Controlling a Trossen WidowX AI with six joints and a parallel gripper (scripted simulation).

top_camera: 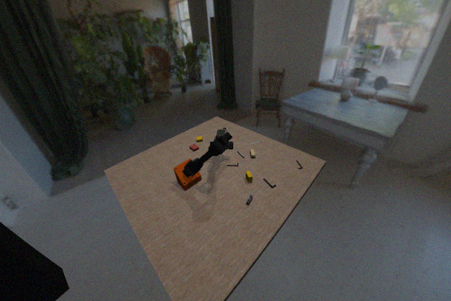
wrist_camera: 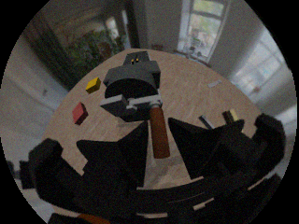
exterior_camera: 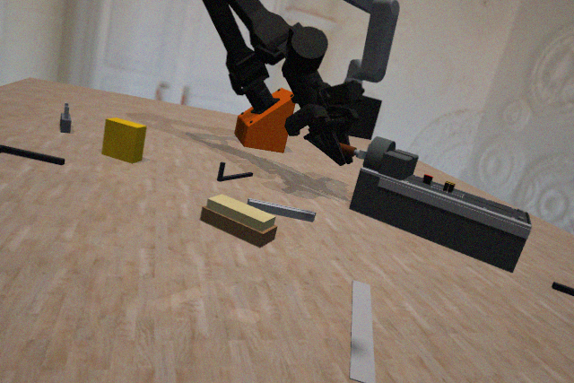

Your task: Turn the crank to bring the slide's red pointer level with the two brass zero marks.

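My gripper tip is 9 cm short of the red pointer, 10 cm to the right of it and 1 cm below it. Round my gripper tip: tan-and-brown block (12 cm ahead, 23 cm to the right, 5 cm below); then brown crank handle (2 cm behind, 1 cm to the right, 2 cm above); then grey bar (6 cm ahead, 14 cm to the right, 6 cm below).
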